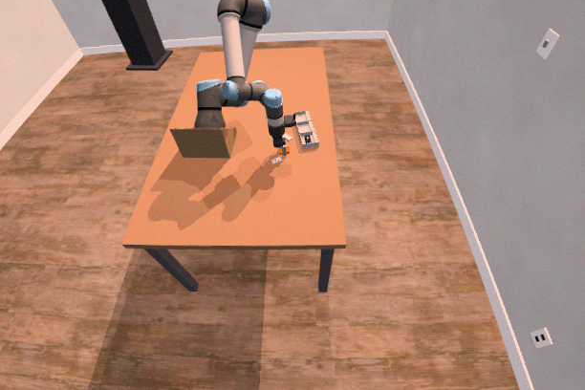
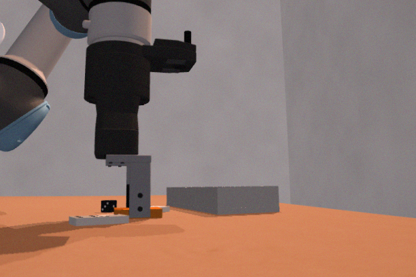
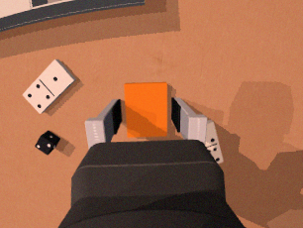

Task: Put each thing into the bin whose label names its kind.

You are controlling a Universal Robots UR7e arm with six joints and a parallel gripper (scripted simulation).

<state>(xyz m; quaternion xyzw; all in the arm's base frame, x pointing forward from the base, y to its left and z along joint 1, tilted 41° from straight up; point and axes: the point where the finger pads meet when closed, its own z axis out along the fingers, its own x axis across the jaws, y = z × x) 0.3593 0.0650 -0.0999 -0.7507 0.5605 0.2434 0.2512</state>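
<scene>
The orange domino is 10 mm below my hand. Also, from my hand: black die (60 mm behind, 90 mm to the left, 10 mm below); then black 9V battery (110 mm ahead, 70 mm to the left); then white piece (20 mm behind, 70 mm to the right, 10 mm below).
</scene>
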